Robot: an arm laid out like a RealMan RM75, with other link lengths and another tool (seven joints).
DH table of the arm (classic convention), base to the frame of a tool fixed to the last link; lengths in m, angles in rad. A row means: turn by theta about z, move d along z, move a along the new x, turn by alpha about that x. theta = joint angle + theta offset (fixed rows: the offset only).
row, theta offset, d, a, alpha
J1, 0, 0.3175, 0, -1.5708
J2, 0, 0, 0, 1.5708
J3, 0, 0.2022, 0, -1.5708
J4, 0, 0, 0, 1.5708
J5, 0, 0.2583, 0, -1.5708
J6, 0, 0, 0, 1.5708
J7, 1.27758, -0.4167, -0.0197, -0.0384
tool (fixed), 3.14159, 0.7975, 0, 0
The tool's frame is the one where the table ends.
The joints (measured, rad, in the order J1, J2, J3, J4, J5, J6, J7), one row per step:
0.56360, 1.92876, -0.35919, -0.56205, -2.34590, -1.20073, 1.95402
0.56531, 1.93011, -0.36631, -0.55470, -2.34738, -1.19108, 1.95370
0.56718, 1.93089, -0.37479, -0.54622, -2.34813, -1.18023, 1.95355
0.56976, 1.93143, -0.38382, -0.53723, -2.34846, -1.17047, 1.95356
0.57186, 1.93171, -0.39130, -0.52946, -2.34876, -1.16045, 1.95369
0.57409, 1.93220, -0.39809, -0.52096, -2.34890, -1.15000, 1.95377
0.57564, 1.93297, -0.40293, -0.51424, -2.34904, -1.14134, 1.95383
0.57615, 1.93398, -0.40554, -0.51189, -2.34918, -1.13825, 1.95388
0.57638, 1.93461, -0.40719, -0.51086, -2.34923, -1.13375, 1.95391
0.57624, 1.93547, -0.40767, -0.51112, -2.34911, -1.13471, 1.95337
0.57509, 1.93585, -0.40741, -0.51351, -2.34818, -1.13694, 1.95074
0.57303, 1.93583, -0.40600, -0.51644, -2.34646, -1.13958, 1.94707
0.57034, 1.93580, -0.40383, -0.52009, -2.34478, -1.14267, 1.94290
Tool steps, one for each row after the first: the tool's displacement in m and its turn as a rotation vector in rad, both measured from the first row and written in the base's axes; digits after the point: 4 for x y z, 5 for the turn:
0.0013, -0.0005, -0.0040, -0.00543, -0.00415, -0.00238
0.0028, -0.0010, -0.0081, -0.01097, -0.00887, -0.00501
0.0036, -0.0014, -0.0126, -0.01755, -0.01277, -0.00648
0.0049, -0.0016, -0.0159, -0.02182, -0.01712, -0.00876
0.0061, -0.0018, -0.0193, -0.02573, -0.02069, -0.01151
0.0073, -0.0020, -0.0221, -0.02839, -0.02325, -0.01425
0.0075, -0.0023, -0.0237, -0.03046, -0.02410, -0.01495
0.0084, -0.0020, -0.0241, -0.02974, -0.02651, -0.01638
0.0079, -0.0023, -0.0248, -0.03104, -0.02588, -0.01541
0.0076, -0.0024, -0.0242, -0.03065, -0.02671, -0.01275
0.0075, -0.0025, -0.0229, -0.02864, -0.02749, -0.01016
0.0077, -0.0026, -0.0212, -0.02596, -0.02847, -0.00765

